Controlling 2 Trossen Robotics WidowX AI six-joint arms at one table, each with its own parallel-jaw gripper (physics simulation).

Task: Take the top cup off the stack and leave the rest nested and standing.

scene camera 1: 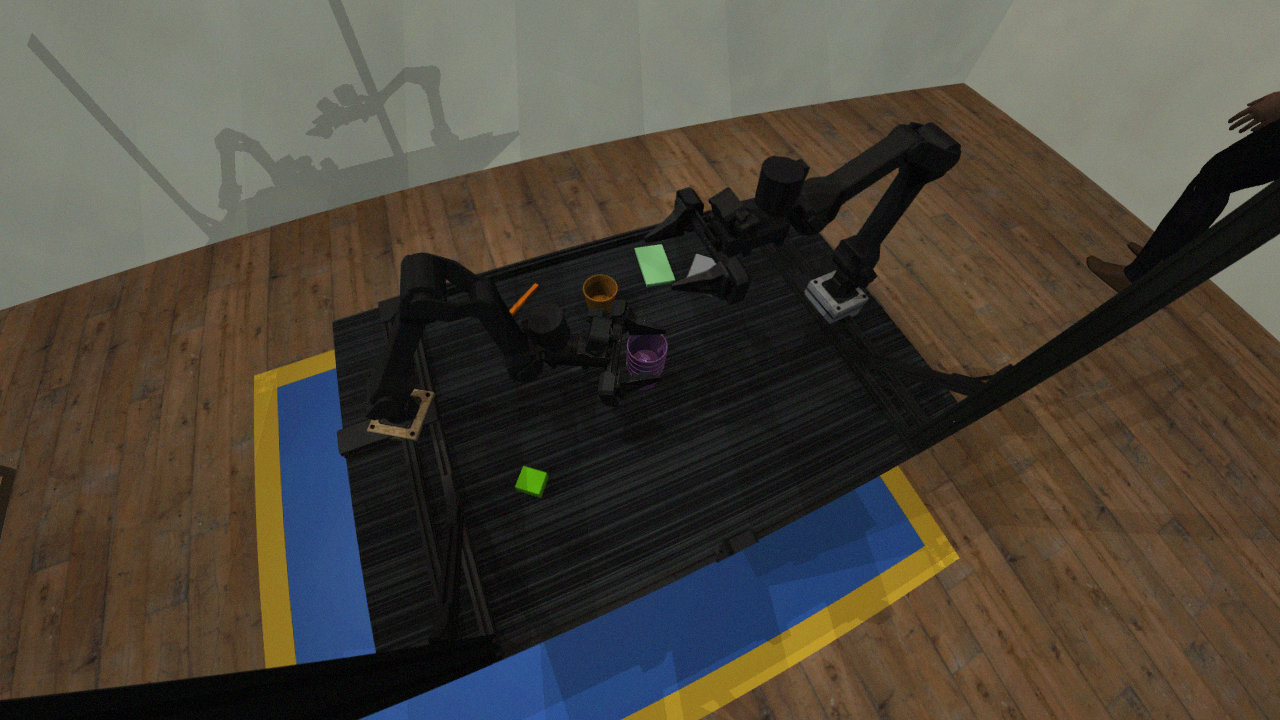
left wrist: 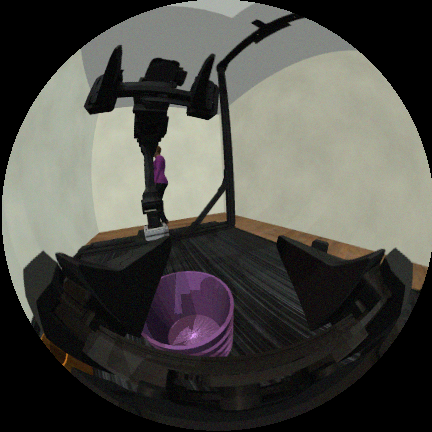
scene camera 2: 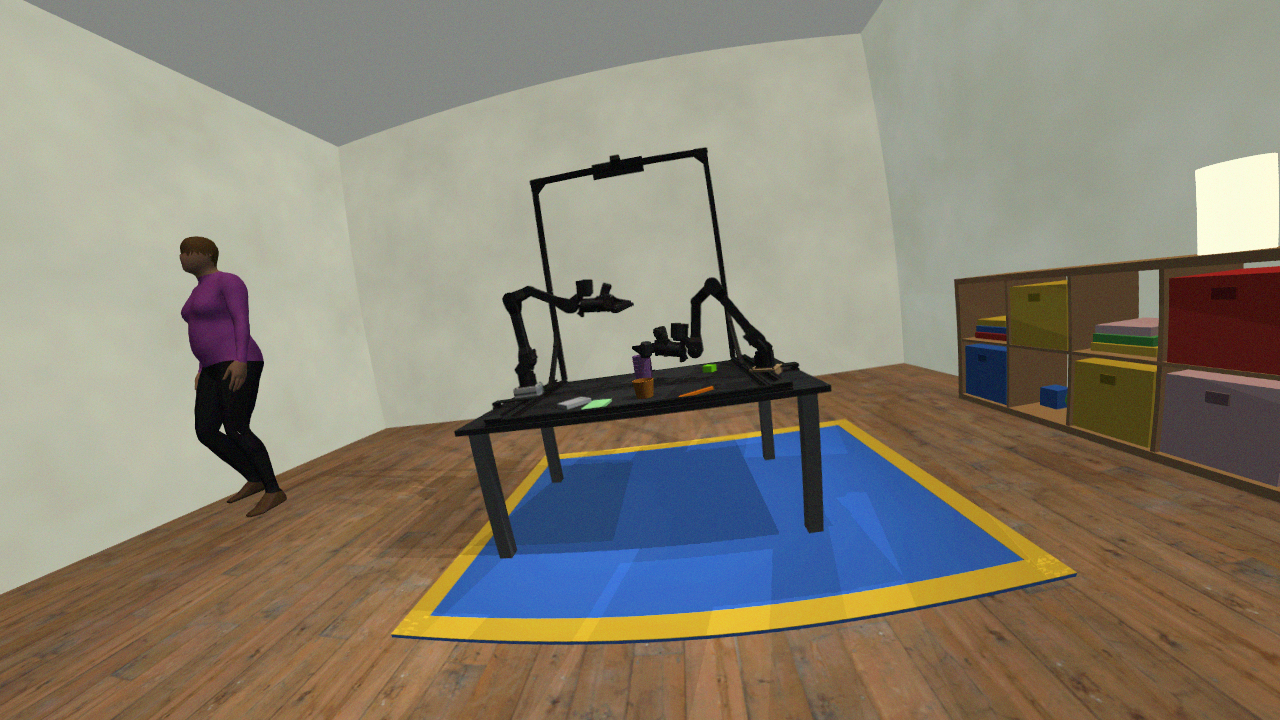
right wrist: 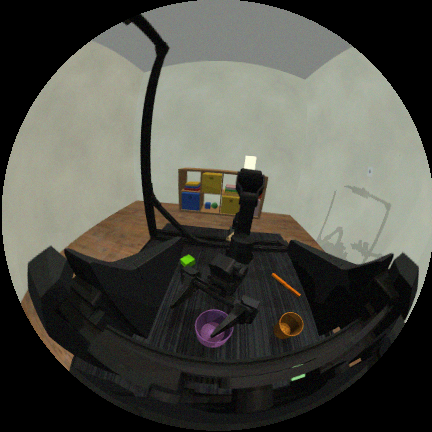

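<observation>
A stack of nested purple cups stands upright on the dark table, open side up, with several rims close together. My left gripper is open and empty at the upper part of the stack. In the left wrist view the stack shows nearer the picture-left finger, which hides part of its rim; a wide gap separates it from the other finger. My right gripper is open and empty, raised high above the table.
An orange cup stands near the stack. An orange stick, a light green pad and a grey flat piece lie beyond. A green block lies apart.
</observation>
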